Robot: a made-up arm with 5 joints. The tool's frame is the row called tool. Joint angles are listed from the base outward. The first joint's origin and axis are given. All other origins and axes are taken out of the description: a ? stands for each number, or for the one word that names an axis. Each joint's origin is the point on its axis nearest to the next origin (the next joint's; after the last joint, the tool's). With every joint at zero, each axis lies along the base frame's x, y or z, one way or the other. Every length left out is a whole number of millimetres.
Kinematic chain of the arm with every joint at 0, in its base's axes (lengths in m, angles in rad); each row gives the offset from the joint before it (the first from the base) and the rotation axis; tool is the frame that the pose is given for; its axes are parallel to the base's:
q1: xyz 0 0 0.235 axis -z
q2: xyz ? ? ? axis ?
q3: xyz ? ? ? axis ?
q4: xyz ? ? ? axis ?
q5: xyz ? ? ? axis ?
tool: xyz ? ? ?
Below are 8 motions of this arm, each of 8 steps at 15 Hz.
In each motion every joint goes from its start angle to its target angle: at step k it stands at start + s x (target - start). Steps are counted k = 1, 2, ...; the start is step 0. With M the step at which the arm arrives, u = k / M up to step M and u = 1 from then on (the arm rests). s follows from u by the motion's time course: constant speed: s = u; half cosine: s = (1 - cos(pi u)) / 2; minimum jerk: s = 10 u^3 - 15 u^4 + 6 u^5.
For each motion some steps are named. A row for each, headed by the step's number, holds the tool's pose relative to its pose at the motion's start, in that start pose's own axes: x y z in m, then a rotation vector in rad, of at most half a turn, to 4 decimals.
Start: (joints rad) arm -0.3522 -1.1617 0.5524 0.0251 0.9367
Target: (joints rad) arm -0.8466 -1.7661 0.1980 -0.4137 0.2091
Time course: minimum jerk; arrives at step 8
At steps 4, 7, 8:
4: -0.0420 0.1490 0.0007 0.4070 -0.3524 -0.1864
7: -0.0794 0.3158 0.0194 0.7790 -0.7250 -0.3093
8: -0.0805 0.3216 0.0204 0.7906 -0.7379 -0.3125

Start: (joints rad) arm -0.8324 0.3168 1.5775 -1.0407 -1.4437
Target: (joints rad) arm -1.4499 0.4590 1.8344 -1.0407 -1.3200
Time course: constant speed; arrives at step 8
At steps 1, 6, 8:
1: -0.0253 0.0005 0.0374 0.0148 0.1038 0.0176
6: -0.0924 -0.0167 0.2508 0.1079 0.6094 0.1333
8: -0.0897 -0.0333 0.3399 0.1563 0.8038 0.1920

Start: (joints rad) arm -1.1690 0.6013 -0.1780 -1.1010 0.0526
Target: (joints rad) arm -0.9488 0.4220 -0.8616 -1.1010 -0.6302
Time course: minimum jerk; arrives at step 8
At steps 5, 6, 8:
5: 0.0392 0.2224 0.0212 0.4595 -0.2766 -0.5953
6: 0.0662 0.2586 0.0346 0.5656 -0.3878 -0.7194
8: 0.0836 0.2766 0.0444 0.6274 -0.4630 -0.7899

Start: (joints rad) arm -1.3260 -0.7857 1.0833 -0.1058 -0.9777
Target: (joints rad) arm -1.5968 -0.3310 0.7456 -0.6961 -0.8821
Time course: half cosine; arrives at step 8
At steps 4, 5, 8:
4: -0.0546 -0.0682 0.0469 0.1949 0.1837 0.1415
5: -0.0711 -0.0961 0.0648 0.2677 0.2543 0.2022
8: -0.0917 -0.1427 0.0942 0.3836 0.3675 0.3065

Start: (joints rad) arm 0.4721 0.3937 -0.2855 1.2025 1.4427
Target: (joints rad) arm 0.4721 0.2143 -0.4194 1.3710 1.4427
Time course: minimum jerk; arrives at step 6
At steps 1, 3, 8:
1: -0.0031 0.0021 -0.0039 0.0063 0.0106 -0.0019
3: -0.0448 0.0338 -0.0506 0.0898 0.1498 -0.0199
8: -0.0916 0.0748 -0.0922 0.1797 0.3007 -0.0263

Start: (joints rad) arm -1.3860 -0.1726 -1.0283 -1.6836 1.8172
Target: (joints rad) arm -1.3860 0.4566 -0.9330 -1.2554 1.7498
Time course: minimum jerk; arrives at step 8
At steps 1, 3, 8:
1: 0.0011 -0.0002 -0.0029 0.0072 0.0032 0.0091
3: 0.0199 -0.0018 -0.0493 0.1177 0.0555 0.1596
8: 0.0775 0.0155 -0.1674 0.3619 0.1971 0.6145

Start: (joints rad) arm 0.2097 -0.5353 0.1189 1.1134 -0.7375
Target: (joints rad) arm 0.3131 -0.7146 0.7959 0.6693 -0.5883
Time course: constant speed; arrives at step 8
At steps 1, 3, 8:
1: -0.0213 0.0155 -0.0115 -0.0048 0.0718 0.1089
3: -0.0691 0.0407 -0.0295 -0.0223 0.2049 0.3349
8: -0.2004 0.0642 -0.0515 -0.1139 0.4814 0.9363

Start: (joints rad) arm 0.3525 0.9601 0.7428 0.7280 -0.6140
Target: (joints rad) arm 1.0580 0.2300 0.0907 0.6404 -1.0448
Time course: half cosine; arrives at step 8
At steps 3, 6, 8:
3: -0.1207 -0.0791 0.0501 0.3113 -0.3662 -0.1133
6: -0.3990 -0.1949 -0.0013 0.8404 -1.0650 -0.2956
8: -0.4765 -0.2069 -0.0489 0.9673 -1.2686 -0.3357

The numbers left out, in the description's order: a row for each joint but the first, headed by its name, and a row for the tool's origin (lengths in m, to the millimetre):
q2: xyz 0.049 -0.214 0, axis +y
q3: xyz -0.082 0 0.359, axis +z
q4: xyz -0.04 -0.276 0, axis -z
q5: xyz 0.086 -0.016 0, axis -x
tool: xyz 0 0.095 -0.214

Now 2 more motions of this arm.
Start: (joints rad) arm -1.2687 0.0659 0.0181 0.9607 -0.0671
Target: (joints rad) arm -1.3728 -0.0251 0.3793 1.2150 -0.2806
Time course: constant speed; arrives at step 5
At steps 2, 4, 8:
2: 0.0247 0.0676 0.0091 0.1131 -0.0142 0.0865
4: 0.0376 0.1379 0.0229 0.2259 -0.0211 0.1743
8: 0.0394 0.1732 0.0314 0.2820 -0.0217 0.2187

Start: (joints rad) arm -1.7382 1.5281 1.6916 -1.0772 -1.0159
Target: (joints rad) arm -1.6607 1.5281 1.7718 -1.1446 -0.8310
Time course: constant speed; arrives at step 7
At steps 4, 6, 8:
4: -0.0183 -0.0331 -0.0257 -0.1475 0.0595 0.0589
6: -0.0267 -0.0507 -0.0364 -0.2215 0.0878 0.0897
8: -0.0306 -0.0597 -0.0412 -0.2586 0.1015 0.1055

